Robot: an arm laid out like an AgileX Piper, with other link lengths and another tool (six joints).
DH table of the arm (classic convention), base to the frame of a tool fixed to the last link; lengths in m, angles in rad. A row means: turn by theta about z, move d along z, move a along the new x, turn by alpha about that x. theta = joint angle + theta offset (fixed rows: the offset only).
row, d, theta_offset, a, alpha
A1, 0.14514, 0, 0, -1.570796
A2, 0, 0.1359, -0.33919, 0
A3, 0, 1.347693, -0.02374, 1.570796
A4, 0.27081, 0, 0, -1.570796
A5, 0, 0, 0, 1.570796
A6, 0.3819, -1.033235, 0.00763, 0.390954
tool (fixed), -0.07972, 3.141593, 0, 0
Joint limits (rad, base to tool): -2.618..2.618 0..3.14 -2.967..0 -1.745..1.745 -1.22..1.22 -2.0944..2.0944
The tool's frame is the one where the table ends.
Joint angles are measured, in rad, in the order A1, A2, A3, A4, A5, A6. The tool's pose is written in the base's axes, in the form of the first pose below.
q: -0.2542, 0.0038, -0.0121, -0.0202, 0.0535, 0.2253
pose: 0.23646, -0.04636, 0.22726; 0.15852, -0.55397, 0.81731; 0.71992, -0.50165, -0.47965; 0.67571, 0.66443, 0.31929
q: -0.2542, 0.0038, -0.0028, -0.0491, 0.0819, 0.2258
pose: 0.23577, -0.04793, 0.21275; 0.19012, -0.52609, 0.82890; 0.73115, -0.48759, -0.47716; 0.65519, 0.69677, 0.29195
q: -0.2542, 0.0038, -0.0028, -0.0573, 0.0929, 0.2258
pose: 0.23533, -0.04846, 0.20926; 0.19933, -0.51783, 0.83194; 0.73422, -0.48334, -0.47676; 0.64899, 0.70586, 0.28386
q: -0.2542, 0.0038, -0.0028, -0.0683, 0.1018, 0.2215
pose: 0.23484, -0.04929, 0.20634; 0.20841, -0.50966, 0.83475; 0.74195, -0.47370, -0.47446; 0.63724, 0.71823, 0.27942
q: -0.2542, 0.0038, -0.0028, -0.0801, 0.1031, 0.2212
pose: 0.23462, -0.05000, 0.20580; 0.21195, -0.50709, 0.83543; 0.74889, -0.46496, -0.47221; 0.62789, 0.72573, 0.28120
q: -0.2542, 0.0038, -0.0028, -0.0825, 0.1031, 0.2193
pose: 0.23457, -0.05019, 0.20575; 0.21276, -0.50637, 0.83566; 0.75145, -0.46185, -0.47119; 0.62454, 0.72820, 0.28225
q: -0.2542, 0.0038, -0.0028, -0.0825, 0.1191, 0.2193
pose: 0.23393, -0.05044, 0.20085; 0.22337, -0.49572, 0.83927; 0.74859, -0.46421, -0.47342; 0.62428, 0.73401, 0.26740
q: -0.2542, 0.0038, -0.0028, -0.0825, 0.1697, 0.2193
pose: 0.23139, -0.05108, 0.18542; 0.25683, -0.46148, 0.84916; 0.73947, -0.47189, -0.48010; 0.62227, 0.75124, 0.22005
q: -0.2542, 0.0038, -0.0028, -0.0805, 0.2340, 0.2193
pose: 0.22714, -0.05139, 0.16602; 0.29865, -0.41718, 0.85835; 0.72660, -0.48373, -0.48791; 0.61876, 0.76939, 0.15865
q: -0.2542, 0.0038, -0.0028, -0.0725, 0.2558, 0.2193
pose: 0.22562, -0.05066, 0.15956; 0.31114, -0.40302, 0.86068; 0.71803, -0.49359, -0.49071; 0.62259, 0.77068, 0.13581
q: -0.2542, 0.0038, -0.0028, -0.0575, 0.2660, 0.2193
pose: 0.22517, -0.04908, 0.15664; 0.31451, -0.39804, 0.86177; 0.70751, -0.50696, -0.49237; 0.63286, 0.76457, 0.12218
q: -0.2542, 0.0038, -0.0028, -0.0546, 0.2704, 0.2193
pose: 0.22488, -0.04876, 0.15536; 0.31674, -0.39535, 0.86219; 0.70503, -0.50995, -0.49283; 0.63452, 0.76397, 0.11721
